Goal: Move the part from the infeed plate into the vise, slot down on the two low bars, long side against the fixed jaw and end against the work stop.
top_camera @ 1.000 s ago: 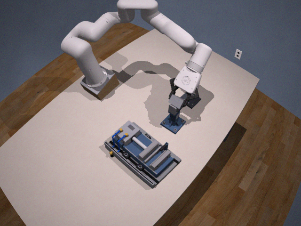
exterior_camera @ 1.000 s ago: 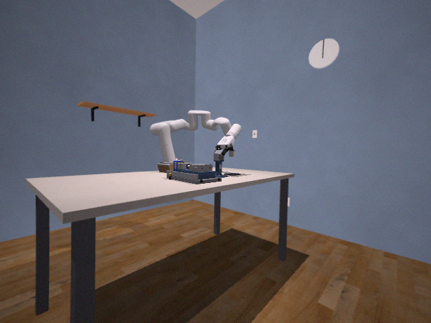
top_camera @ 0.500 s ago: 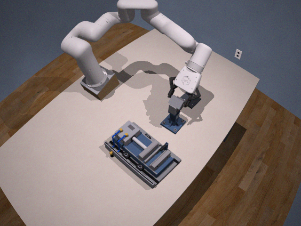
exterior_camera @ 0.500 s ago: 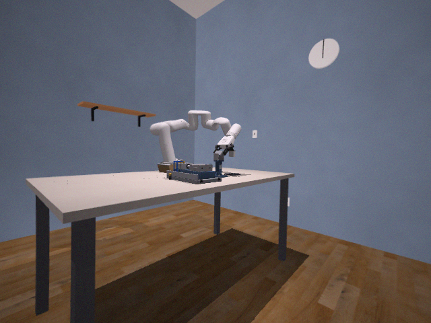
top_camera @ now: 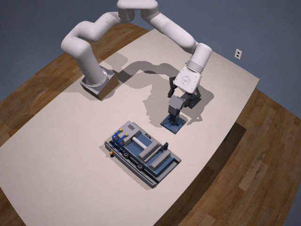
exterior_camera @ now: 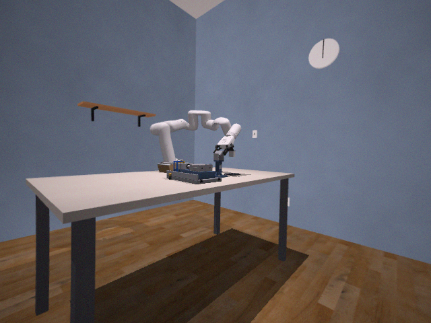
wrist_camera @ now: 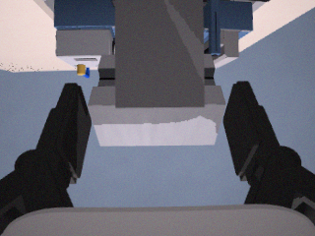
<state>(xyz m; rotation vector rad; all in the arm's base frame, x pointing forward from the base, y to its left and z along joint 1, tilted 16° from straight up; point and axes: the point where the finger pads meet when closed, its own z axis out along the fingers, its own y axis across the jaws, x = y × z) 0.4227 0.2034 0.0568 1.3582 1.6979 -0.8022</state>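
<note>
The part is 1 cm below my hand. Also, from my hand: white cylinder rod 3 cm ahead, 23 cm to the right, 9 cm below; blue post 11 cm ahead, 15 cm to the right, 11 cm below; work stop 11 cm ahead, 18 cm to the right, 8 cm below.
</note>
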